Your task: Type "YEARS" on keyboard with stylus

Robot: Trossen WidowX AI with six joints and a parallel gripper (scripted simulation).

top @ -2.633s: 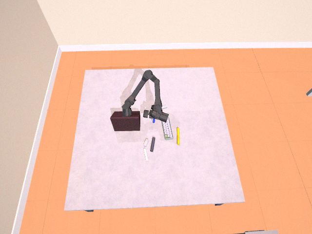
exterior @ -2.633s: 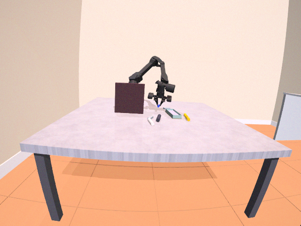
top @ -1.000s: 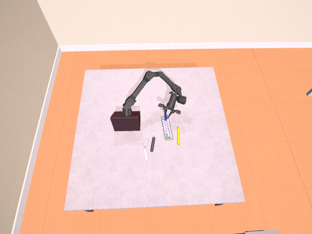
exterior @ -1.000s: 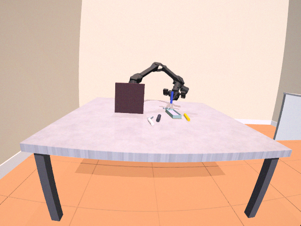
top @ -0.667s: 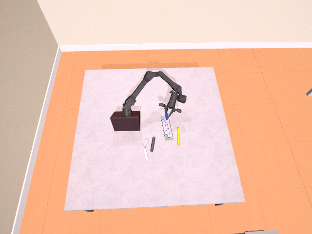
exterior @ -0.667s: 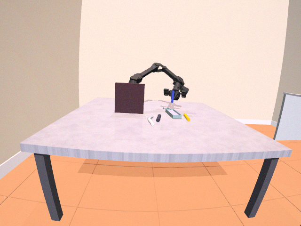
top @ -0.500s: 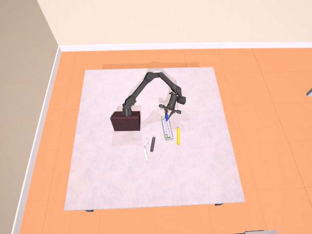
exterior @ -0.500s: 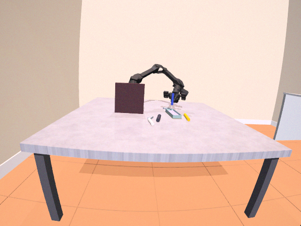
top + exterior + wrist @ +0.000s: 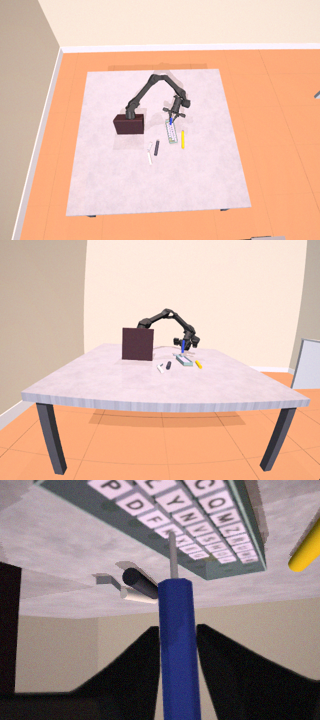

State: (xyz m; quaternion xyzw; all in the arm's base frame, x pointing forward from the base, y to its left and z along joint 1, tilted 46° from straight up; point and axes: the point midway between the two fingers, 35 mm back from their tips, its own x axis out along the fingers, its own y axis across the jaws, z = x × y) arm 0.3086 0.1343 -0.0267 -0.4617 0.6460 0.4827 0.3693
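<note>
Now: gripper tip 11 cm to the left of the yellow cylinder, 11 cm short of it and 8 cm above it. The rest, counted from my gripper tip: black cylinder: 20 cm to the right, 9 cm behind, 8 cm below; stylus tip: 5 cm below; stylus: 1 cm below.
</note>
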